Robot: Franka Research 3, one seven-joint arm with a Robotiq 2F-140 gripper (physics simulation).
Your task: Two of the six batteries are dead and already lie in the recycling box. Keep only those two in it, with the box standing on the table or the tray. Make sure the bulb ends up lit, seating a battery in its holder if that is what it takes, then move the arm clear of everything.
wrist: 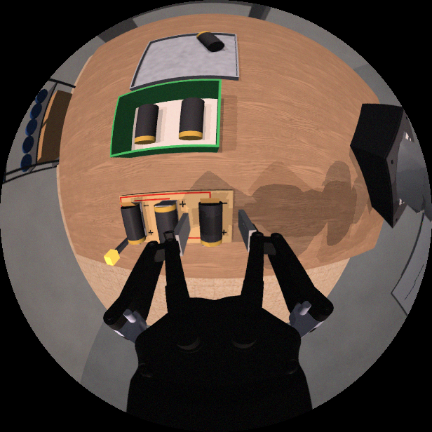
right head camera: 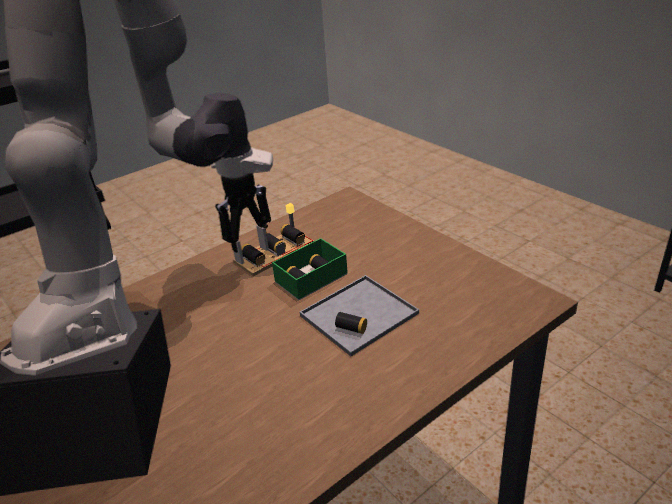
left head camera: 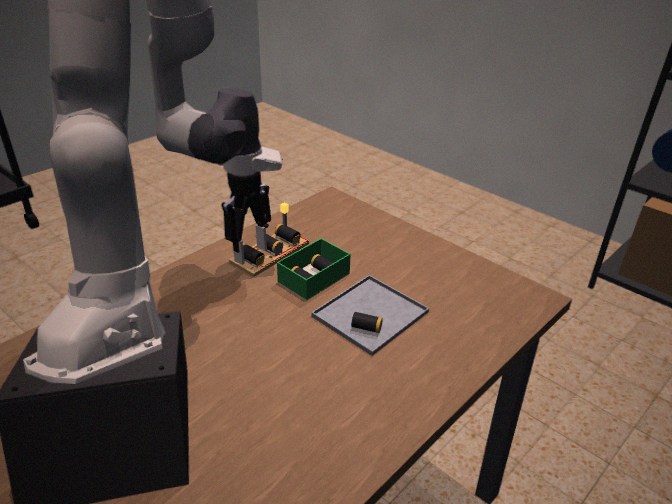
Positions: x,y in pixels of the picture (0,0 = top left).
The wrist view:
my gripper: 213,219
grey tray: 178,57
holder board: 186,200
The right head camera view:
my gripper: 252,255
grey tray: 385,311
green box: 314,279
holder board: 262,264
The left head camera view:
my gripper: 251,255
grey tray: 370,296
green box: 305,288
holder board: 269,258
